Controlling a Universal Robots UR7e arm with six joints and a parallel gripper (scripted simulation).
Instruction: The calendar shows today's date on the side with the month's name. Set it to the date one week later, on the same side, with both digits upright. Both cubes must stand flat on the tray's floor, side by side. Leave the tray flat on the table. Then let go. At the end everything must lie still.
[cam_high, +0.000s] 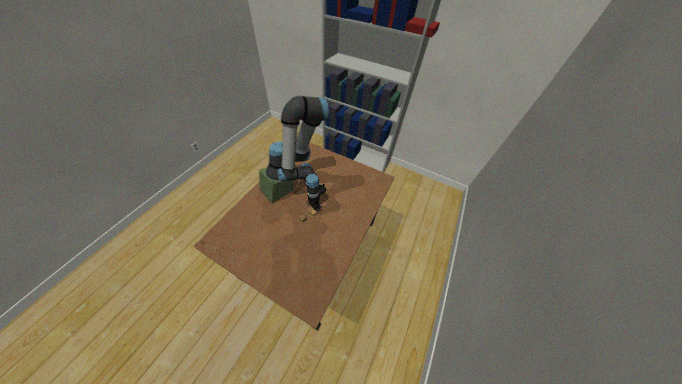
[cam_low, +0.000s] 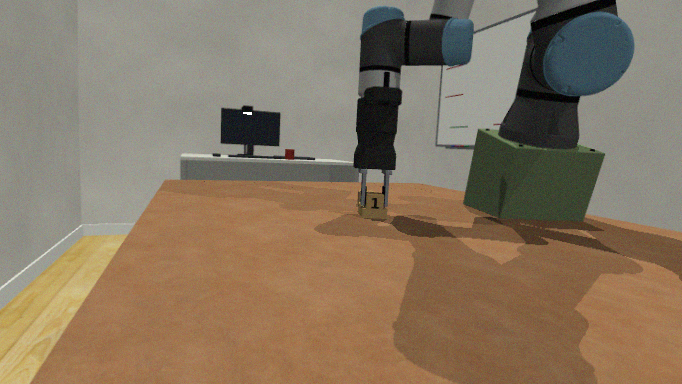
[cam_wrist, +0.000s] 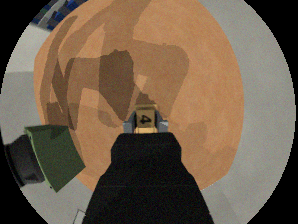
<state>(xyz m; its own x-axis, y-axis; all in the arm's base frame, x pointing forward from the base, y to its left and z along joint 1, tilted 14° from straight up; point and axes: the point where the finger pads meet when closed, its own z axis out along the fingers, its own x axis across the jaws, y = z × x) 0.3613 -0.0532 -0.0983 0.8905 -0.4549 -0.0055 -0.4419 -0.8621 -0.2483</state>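
The wooden tray lies 10 mm behind my hand, 20 mm to the right of it and 30 mm below it.
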